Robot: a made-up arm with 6 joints. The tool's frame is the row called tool. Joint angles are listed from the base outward. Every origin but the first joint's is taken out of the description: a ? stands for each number. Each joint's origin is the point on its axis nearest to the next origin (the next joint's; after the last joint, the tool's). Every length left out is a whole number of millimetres.
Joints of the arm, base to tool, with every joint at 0 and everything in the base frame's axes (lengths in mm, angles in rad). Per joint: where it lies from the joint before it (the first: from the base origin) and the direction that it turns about. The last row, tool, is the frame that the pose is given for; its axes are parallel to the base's.
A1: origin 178 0 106 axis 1 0 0
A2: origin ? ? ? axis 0 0 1
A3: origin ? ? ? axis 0 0 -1
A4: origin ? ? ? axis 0 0 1
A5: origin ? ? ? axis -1 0 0
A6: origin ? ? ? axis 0 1 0
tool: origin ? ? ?
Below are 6 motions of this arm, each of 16 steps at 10 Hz.
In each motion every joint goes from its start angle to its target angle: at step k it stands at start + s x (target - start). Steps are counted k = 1, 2, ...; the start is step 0. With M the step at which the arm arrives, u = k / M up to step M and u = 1 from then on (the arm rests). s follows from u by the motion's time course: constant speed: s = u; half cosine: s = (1 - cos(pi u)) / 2; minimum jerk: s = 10 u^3 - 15 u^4 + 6 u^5.
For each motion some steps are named. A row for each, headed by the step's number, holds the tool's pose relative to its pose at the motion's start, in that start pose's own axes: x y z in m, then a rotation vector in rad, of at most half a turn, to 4 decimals.
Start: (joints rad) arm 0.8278 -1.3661 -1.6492 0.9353 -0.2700 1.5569
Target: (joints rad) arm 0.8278 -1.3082 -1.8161 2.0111 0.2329 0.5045
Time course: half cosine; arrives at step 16
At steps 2, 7, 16:
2: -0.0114 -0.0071 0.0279 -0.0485 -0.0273 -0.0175
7: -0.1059 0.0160 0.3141 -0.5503 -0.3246 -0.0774
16: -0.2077 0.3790 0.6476 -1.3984 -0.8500 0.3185

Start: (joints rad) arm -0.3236 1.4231 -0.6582 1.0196 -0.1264 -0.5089
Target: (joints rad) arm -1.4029 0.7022 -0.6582 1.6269 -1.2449 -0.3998
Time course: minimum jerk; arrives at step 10
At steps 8, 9, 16:
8: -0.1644 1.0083 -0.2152 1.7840 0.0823 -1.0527
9: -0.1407 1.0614 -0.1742 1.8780 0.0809 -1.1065
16: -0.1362 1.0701 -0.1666 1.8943 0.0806 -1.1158

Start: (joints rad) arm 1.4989 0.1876 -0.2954 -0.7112 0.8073 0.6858
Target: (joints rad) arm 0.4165 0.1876 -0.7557 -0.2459 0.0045 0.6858
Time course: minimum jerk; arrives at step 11
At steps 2, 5, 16:
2: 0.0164 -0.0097 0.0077 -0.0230 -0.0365 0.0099
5: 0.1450 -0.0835 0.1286 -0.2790 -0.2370 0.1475
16: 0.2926 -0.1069 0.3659 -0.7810 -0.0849 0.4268

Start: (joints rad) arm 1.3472 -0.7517 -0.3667 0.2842 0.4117 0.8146
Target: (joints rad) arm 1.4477 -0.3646 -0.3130 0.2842 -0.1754 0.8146
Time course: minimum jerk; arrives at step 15
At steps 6, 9, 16:
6: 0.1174 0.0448 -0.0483 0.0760 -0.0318 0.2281
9: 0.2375 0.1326 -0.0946 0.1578 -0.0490 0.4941
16: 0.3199 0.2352 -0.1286 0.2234 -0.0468 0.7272

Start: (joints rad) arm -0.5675 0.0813 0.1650 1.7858 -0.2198 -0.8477
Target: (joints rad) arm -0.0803 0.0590 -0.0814 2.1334 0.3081 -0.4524
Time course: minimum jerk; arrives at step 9
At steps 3, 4, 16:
3: 0.1205 0.0000 -0.0307 0.0073 0.0032 0.1871
4: 0.2280 0.0165 -0.0421 -0.0114 -0.0060 0.3542
16: 0.5228 0.1629 0.0272 -0.2252 -0.1165 0.8562

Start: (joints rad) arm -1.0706 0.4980 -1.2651 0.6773 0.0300 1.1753
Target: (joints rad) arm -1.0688 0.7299 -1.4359 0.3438 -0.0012 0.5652
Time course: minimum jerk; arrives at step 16
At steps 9, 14, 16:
9: 0.0168 0.0208 0.0404 -0.0256 -0.3773 0.0390
14: 0.0208 0.0337 0.0623 -0.0340 -0.6021 0.0671
16: 0.0209 0.0342 0.0632 -0.0342 -0.6119 0.0684

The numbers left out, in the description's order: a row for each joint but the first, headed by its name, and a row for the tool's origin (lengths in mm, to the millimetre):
A2: 0 -92 -250
A3: -64 65 0
A4: 29 25 0
A5: -106 35 0
A6: 0 -578 -55
tool: 77 0 -18

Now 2 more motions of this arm.
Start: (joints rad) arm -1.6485 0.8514 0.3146 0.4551 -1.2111 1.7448
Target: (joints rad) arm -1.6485 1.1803 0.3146 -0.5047 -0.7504 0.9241
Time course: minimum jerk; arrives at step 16
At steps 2, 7, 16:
2: -0.0026 -0.0005 -0.0005 0.0048 -0.0226 -0.0067
7: -0.0669 -0.0045 -0.0299 0.1091 -0.5327 -0.1760
16: -0.1603 0.0359 -0.1562 0.2561 -1.3255 -0.5503

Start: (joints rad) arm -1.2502 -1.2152 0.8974 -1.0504 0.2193 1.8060
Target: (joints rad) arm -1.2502 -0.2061 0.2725 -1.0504 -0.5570 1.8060
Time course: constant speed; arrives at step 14
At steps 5, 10, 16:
5: 0.0737 0.0493 0.3574 -0.6302 -0.0472 0.1259
10: 0.1233 0.2718 0.5969 -1.2604 0.0684 0.2013
16: 0.1704 0.4812 0.6546 -1.7364 0.2802 0.1930

